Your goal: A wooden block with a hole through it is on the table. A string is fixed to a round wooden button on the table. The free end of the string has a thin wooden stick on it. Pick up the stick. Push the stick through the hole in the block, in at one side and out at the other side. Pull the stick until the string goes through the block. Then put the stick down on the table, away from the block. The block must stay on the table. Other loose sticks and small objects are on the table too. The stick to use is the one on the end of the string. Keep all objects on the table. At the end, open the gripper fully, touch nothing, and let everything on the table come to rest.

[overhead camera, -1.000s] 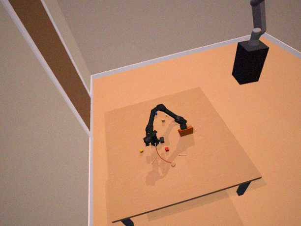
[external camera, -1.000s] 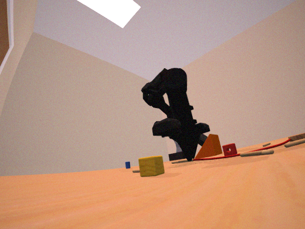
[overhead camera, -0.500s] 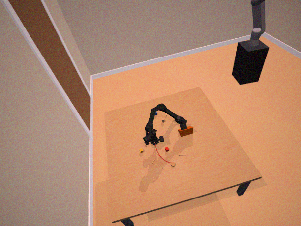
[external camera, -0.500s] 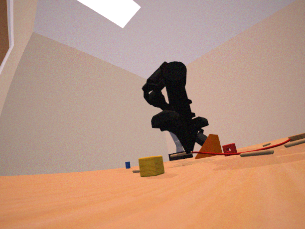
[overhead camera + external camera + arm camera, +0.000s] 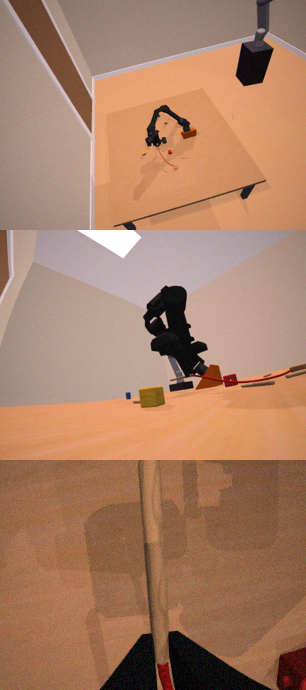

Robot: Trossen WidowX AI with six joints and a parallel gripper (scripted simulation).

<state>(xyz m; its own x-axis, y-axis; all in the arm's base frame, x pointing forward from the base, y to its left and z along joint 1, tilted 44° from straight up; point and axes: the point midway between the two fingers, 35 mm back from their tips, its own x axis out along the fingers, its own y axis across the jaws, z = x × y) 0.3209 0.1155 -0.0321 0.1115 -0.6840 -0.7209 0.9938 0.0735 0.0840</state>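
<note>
The red block is 110 mm behind my gripper tip, 70 mm to the left of it and 30 mm below it. The rest, counted from my gripper tip: round wooden button (130 mm behind, 230 mm to the left, 40 mm below); then yellow cube (150 mm ahead, 30 mm to the left, 30 mm below); then thin wooden stick (10 mm to the right).
</note>
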